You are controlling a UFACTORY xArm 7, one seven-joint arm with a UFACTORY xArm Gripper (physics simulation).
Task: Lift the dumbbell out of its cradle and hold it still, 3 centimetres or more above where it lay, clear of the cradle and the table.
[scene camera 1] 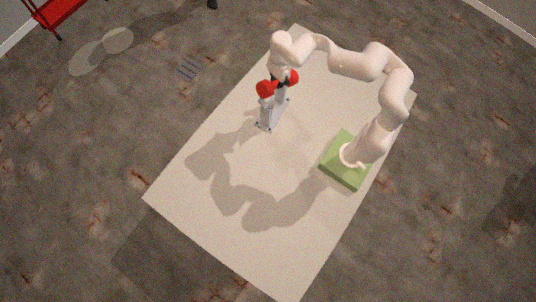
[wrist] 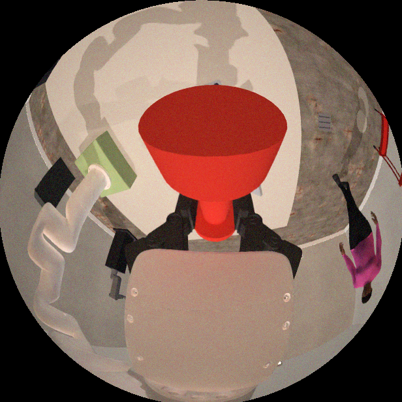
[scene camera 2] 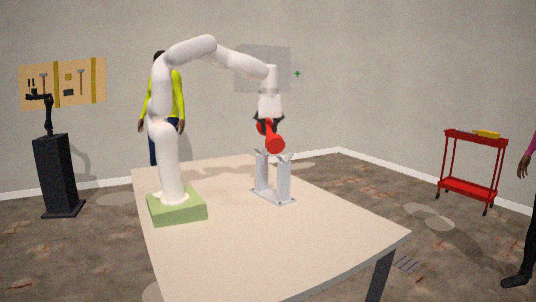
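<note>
The red dumbbell [scene camera 1: 266, 88] [scene camera 2: 275, 144] [wrist: 215, 170] is off its cradle and hangs a little above it. Its bar is turned at an angle to the cradle's line in scene camera 2, and its near head looks lower there than the far head. My gripper [scene camera 1: 280, 82] [scene camera 2: 270, 128] [wrist: 215, 189] points down, with its black fingers shut on the dumbbell's bar. The grey two-post cradle [scene camera 1: 266, 114] [scene camera 2: 283, 182] stands upright on the table [scene camera 1: 280, 270] [scene camera 2: 225, 250]; its V-shaped tops show bare in scene camera 2. The dumbbell hides most of the cradle in the wrist view.
The arm's green base block [scene camera 1: 332, 162] [scene camera 2: 180, 215] [wrist: 120, 165] stands on the table, to one side of the cradle. A red cart [scene camera 2: 470, 188], a black pedestal [scene camera 2: 55, 175] and two people stand away from the table.
</note>
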